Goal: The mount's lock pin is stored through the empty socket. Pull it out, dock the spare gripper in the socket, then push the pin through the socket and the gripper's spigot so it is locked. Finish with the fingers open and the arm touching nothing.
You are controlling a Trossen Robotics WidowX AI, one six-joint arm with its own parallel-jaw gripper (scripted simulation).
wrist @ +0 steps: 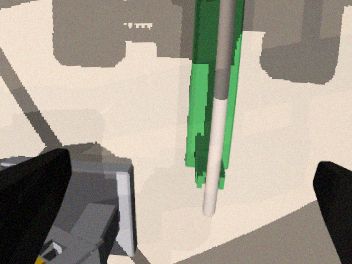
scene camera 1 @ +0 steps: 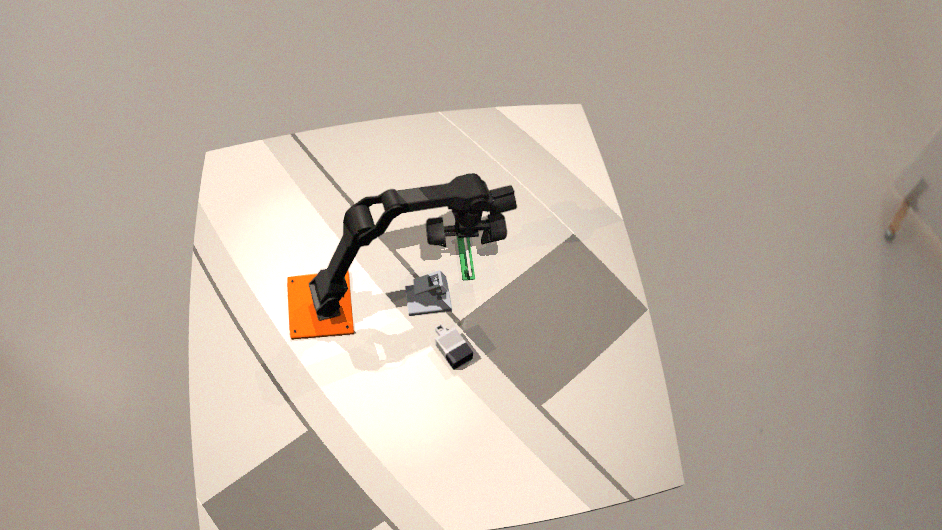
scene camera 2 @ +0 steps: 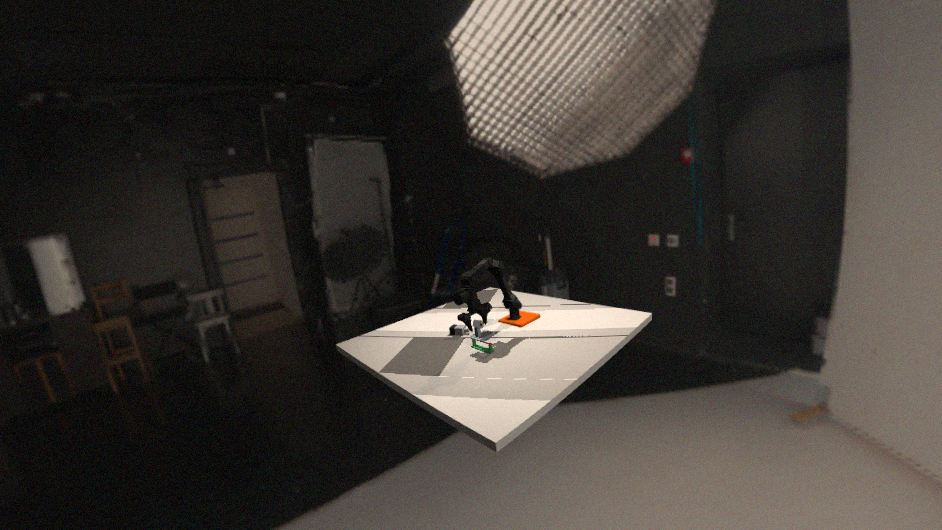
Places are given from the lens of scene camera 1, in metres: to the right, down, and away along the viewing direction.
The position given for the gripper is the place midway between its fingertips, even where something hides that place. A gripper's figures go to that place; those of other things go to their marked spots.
gripper (scene camera 1: pixel 463 243): -0.02, -0.05, 1.68
spare gripper (scene camera 1: pixel 450 343): -0.05, 0.19, 1.62
grey mount (scene camera 1: pixel 431 295): -0.10, 0.08, 1.71
